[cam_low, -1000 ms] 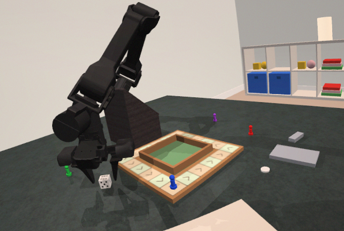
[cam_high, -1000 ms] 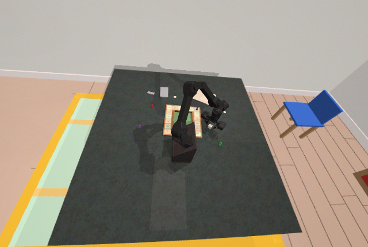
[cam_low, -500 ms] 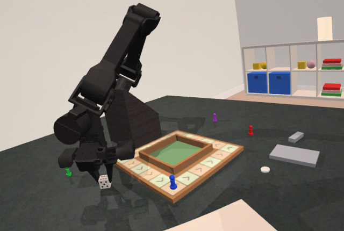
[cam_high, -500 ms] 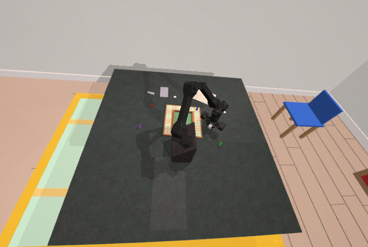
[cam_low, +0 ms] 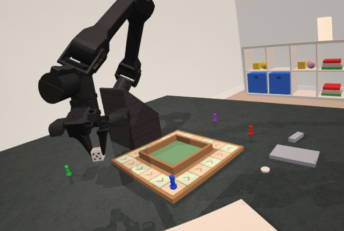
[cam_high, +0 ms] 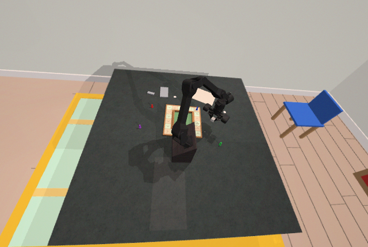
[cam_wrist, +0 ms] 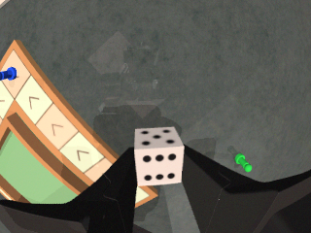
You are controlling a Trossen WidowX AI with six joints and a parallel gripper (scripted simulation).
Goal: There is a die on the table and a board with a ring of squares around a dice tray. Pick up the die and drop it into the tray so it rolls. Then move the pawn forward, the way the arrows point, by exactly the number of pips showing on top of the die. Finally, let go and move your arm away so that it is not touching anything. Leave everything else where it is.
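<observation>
The blue pawn lies 15 cm ahead of my gripper tip, 9 cm to the left of it and 6 cm below it. From my gripper tip the other things lie so: dice tray (21 cm to the left, 9 cm below, 5 cm ahead); then green pawn (16 cm behind, 8 cm below, 5 cm to the right); then white die (right at my gripper tip).
</observation>
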